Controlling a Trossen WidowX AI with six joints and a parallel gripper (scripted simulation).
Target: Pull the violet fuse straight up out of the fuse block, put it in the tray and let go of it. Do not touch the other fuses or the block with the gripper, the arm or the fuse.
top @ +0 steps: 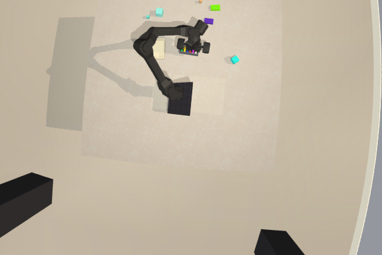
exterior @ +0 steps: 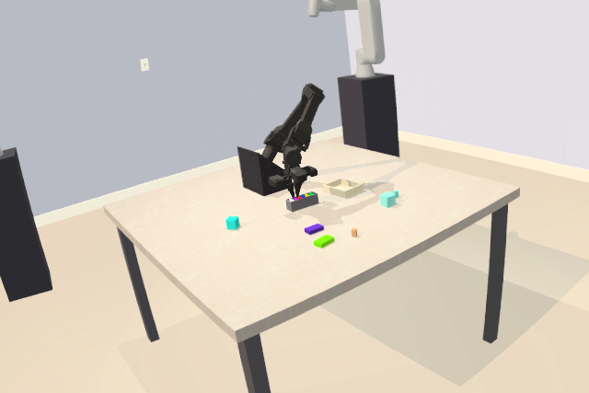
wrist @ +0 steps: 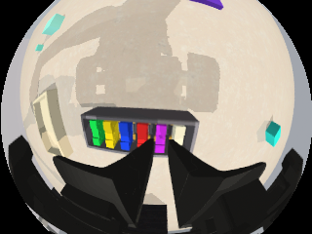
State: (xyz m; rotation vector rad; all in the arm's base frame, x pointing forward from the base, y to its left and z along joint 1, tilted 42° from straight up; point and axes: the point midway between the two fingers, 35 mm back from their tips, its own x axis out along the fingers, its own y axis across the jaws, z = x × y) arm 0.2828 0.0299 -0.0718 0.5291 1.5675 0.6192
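Now: gripper tip 20 mm above the violet fuse. The rest, counted from my gripper tip: purple block: 230 mm ahead, 60 mm to the right, 40 mm below; cyan cube: 270 mm to the right, 30 mm below; tray: 20 mm behind, 230 mm to the left, 40 mm below.
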